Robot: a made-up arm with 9 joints. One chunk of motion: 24 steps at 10 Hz.
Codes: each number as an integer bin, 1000 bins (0 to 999) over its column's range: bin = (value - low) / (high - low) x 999, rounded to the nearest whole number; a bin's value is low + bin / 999 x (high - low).
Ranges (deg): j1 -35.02..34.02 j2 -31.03..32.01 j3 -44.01..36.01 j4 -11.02..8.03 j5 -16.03..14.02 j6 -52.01..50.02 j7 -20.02..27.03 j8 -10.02..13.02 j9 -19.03..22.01
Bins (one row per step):
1: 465 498 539 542 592 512 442 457 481
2: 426 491 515 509 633 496 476 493 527
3: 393 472 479 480 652 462 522 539 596
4: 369 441 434 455 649 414 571 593 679
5: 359 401 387 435 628 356 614 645 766
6: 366 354 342 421 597 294 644 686 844
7: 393 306 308 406 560 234 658 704 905
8: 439 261 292 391 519 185 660 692 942
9: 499 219 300 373 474 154 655 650 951
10: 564 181 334 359 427 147 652 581 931
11: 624 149 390 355 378 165 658 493 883
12: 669 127 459 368 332 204 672 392 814
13: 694 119 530 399 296 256 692 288 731
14: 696 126 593 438 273 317 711 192 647
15: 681 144 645 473 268 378 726 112 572
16: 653 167 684 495 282 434 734 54 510
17: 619 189 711 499 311 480 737 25 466
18: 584 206 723 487 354 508 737 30 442
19: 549 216 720 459 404 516 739 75 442
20: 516 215 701 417 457 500 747 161 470
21: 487 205 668 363 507 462 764 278 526
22: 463 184 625 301 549 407 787 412 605
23: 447 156 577 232 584 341 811 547 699
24: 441 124 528 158 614 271 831 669 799
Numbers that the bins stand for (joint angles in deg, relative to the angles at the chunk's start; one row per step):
1: -2.88 0.40 -0.84 -0.68 1.78 0.28 0.80 0.52 0.73
2: -5.58 -0.05 -2.76 -1.31 3.01 -1.35 2.40 1.35 2.62
3: -7.86 -1.25 -5.64 -1.87 3.58 -4.82 4.56 2.41 5.45
4: -9.52 -3.20 -9.25 -2.34 3.49 -9.73 6.87 3.66 8.86
5: -10.21 -5.73 -13.01 -2.72 2.86 -15.65 8.90 4.86 12.44
6: -9.73 -8.69 -16.62 -2.99 1.93 -21.98 10.31 5.80 15.64
7: -7.86 -11.72 -19.34 -3.28 0.81 -28.11 10.97 6.22 18.15
8: -4.68 -14.56 -20.62 -3.56 -0.42 -33.12 11.06 5.94 19.67
9: -0.53 -17.21 -19.98 -3.91 -1.77 -36.28 10.83 4.97 20.04
10: 3.96 -19.61 -17.26 -4.17 -3.19 -37.00 10.69 3.38 19.22
11: 8.10 -21.63 -12.77 -4.25 -4.66 -35.16 10.97 1.35 17.24
12: 11.21 -23.02 -7.24 -4.00 -6.04 -31.18 11.63 -0.98 14.41
13: 12.94 -23.52 -1.56 -3.41 -7.13 -25.86 12.57 -3.38 11.00
14: 13.08 -23.08 3.49 -2.67 -7.82 -19.63 13.47 -5.59 7.55
15: 12.04 -21.94 7.65 -2.00 -7.97 -13.40 14.17 -7.44 4.47
16: 10.11 -20.49 10.78 -1.58 -7.55 -7.68 14.55 -8.77 1.92
17: 7.76 -19.10 12.94 -1.50 -6.68 -2.99 14.69 -9.44 0.11
18: 5.34 -18.03 13.90 -1.73 -5.38 -0.13 14.69 -9.33 -0.87
19: 2.92 -17.40 13.66 -2.27 -3.88 0.69 14.78 -8.29 -0.87
20: 0.64 -17.46 12.14 -3.07 -2.28 -0.94 15.16 -6.31 0.28
21: -1.36 -18.09 9.50 -4.10 -0.78 -4.82 15.96 -3.61 2.58
22: -3.02 -19.42 6.05 -5.28 0.48 -10.44 17.05 -0.52 5.82
23: -4.13 -21.19 2.21 -6.60 1.54 -17.18 18.18 2.60 9.69
24: -4.54 -23.21 -1.72 -8.01 2.44 -24.33 19.12 5.41 13.79

